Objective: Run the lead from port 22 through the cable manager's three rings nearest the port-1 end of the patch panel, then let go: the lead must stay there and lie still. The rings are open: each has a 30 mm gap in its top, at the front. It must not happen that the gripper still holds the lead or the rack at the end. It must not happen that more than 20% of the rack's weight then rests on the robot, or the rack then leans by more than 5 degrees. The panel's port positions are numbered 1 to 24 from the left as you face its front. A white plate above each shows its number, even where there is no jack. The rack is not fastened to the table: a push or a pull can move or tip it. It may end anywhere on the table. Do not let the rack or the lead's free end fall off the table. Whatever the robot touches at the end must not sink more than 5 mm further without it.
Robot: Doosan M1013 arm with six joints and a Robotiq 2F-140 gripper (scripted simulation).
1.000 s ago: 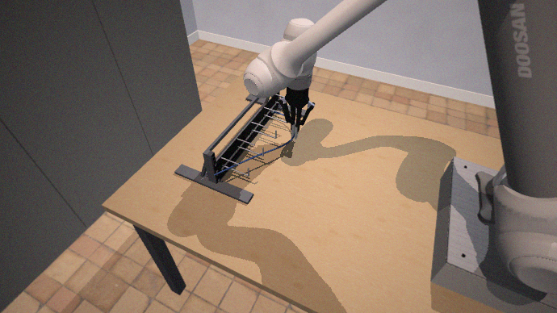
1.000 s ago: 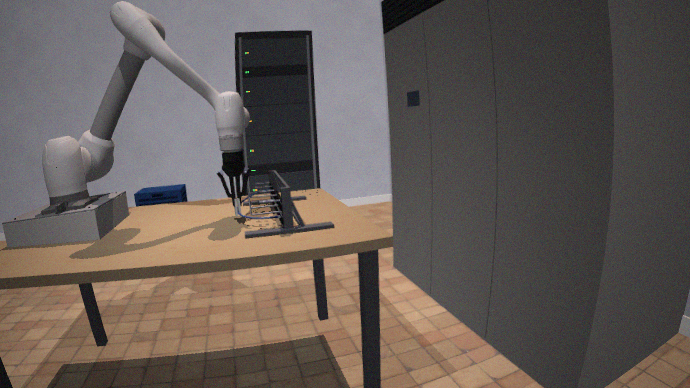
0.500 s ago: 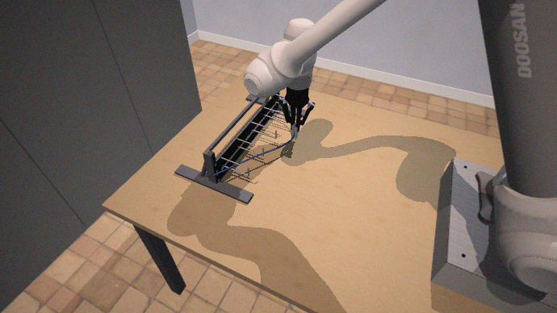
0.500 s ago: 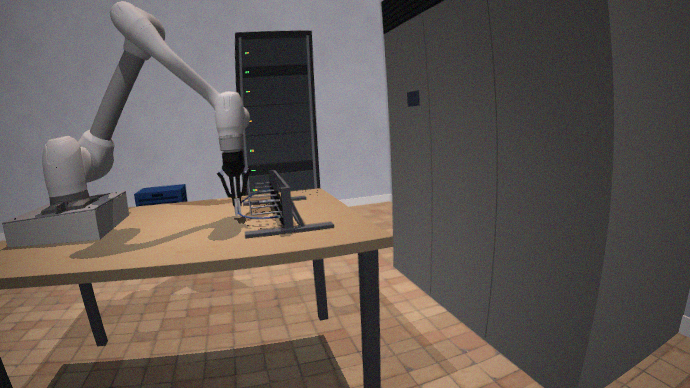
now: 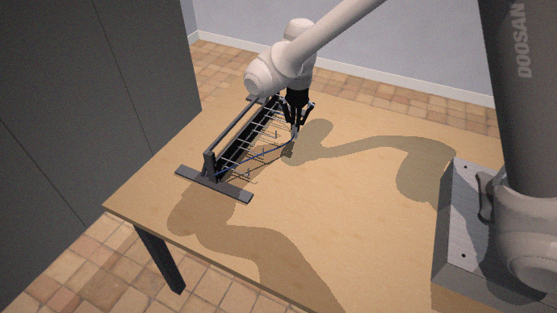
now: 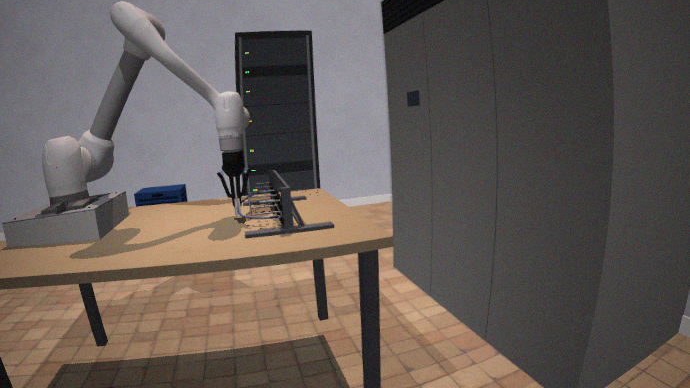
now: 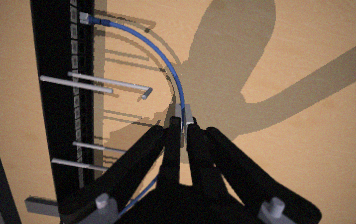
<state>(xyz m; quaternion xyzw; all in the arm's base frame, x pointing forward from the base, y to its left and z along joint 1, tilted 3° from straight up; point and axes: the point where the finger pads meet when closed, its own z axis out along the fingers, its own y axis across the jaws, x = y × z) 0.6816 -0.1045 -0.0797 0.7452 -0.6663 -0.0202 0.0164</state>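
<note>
Right now my hand is 17 cm short of the rack, 6 cm to the right of it and 1 cm below it.
</note>
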